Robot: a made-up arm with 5 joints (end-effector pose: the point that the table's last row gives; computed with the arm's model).
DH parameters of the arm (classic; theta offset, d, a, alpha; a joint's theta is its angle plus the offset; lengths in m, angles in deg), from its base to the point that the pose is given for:
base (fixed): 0 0 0.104 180
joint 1: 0 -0.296 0.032 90
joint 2: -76.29 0 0.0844 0
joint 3: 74.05 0 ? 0
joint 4: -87.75 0.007 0 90
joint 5: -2.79 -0.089 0 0
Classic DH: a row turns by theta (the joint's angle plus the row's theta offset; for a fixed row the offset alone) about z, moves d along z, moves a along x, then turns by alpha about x.
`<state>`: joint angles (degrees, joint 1 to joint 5).
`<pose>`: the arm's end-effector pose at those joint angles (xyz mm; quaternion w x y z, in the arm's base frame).
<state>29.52 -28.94 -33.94 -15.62 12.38</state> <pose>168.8 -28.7 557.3 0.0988 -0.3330 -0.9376 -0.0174</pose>
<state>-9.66 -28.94 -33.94 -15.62 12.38</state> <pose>172.4 18.7 557.3 0.0989 0.0006 -0.9950 0.0168</pose>
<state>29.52 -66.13 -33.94 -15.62 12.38</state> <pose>24.6 53.0 527.4 0.2189 0.3263 0.9188 -0.0385</pose>
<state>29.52 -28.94 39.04 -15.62 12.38</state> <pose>281.1 -92.2 372.0 0.6622 -0.2478 -0.6976 -0.1163</pose>
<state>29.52 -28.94 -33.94 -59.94 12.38</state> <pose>111.4 3.8 544.9 0.2782 0.3211 0.9040 -0.0489</pose>
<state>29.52 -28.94 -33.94 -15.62 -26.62</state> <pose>168.8 -28.7 557.3 0.0873 -0.0010 -0.9950 -0.0493</pose>
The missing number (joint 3, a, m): 0.1021
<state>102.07 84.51 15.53 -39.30 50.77</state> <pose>80.5 -143.4 105.1 0.8618 -0.2439 -0.0652 -0.4400</pose>
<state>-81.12 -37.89 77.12 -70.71 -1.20</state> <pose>121.0 154.1 358.0 0.3822 0.5900 -0.6426 0.3047</pose>
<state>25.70 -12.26 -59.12 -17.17 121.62</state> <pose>165.8 -22.0 567.3 0.0088 -0.9524 -0.3046 0.0093</pose>
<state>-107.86 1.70 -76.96 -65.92 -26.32</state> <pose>95.1 4.7 532.8 0.3338 -0.8391 0.3308 0.2740</pose>
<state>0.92 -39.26 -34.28 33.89 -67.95</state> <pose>193.3 5.6 527.9 0.3449 0.5179 -0.7421 -0.2491</pose>
